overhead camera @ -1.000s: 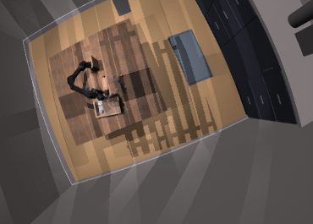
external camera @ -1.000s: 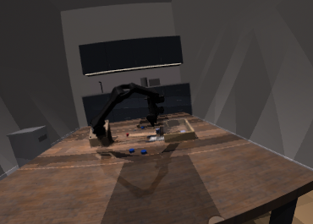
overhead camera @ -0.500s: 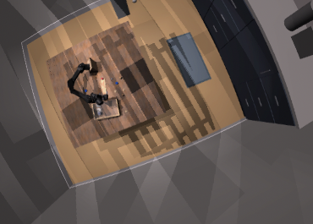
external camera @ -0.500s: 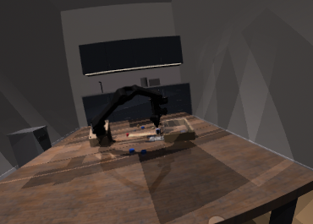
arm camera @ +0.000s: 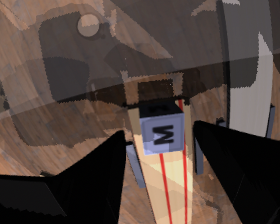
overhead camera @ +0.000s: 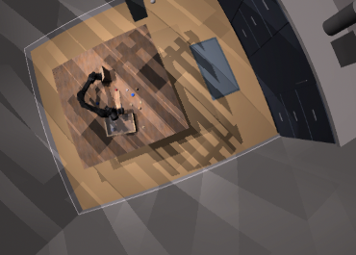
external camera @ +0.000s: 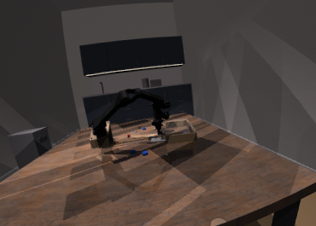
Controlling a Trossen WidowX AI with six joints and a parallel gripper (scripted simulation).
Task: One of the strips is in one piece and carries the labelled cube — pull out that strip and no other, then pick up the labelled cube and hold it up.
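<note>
Right now my gripper tip is 11 cm past the tan strip, 3 cm above it and 2 cm to the right of it.
</note>
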